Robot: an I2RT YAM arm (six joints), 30 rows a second.
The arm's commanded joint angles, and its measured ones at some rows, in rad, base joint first. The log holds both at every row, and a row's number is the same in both.
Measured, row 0:
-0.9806 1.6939 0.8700 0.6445 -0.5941 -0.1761
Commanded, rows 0 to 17:
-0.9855 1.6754 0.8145 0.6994 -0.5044 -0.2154
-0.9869 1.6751 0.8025 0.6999 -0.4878 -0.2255
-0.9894 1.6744 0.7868 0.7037 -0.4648 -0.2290
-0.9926 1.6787 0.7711 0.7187 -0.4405 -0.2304
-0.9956 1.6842 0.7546 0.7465 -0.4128 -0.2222
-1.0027 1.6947 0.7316 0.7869 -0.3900 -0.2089
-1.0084 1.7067 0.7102 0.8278 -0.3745 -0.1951
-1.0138 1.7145 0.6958 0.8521 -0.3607 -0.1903
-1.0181 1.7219 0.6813 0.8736 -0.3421 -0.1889
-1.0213 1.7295 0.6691 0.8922 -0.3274 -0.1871
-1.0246 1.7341 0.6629 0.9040 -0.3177 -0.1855
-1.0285 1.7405 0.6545 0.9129 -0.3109 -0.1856
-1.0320 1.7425 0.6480 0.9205 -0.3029 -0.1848
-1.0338 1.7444 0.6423 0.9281 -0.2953 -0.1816
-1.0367 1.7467 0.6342 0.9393 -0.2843 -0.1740
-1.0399 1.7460 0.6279 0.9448 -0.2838 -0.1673
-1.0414 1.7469 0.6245 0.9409 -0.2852 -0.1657
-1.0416 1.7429 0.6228 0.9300 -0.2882 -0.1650
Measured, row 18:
-1.0355 1.7309 0.6334 0.8787 -0.3149 -0.1795
